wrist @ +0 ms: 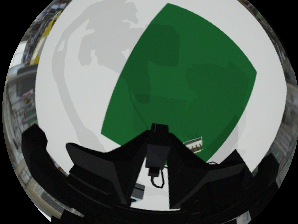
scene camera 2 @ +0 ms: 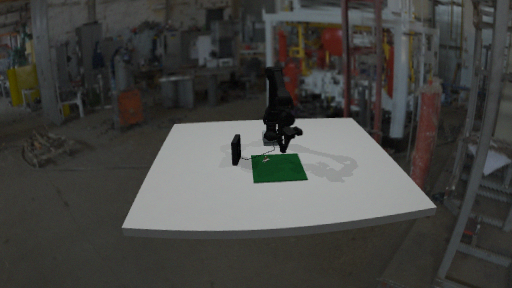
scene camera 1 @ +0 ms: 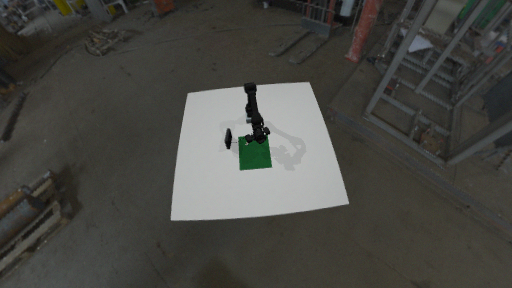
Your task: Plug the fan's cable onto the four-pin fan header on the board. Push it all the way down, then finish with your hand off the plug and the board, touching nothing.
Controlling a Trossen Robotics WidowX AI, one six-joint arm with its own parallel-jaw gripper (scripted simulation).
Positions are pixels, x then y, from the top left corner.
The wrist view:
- gripper: 158, 135
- black plug: 159, 143
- green board: 184, 72
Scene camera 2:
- green board: 281, 167
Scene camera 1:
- green board: 254, 156
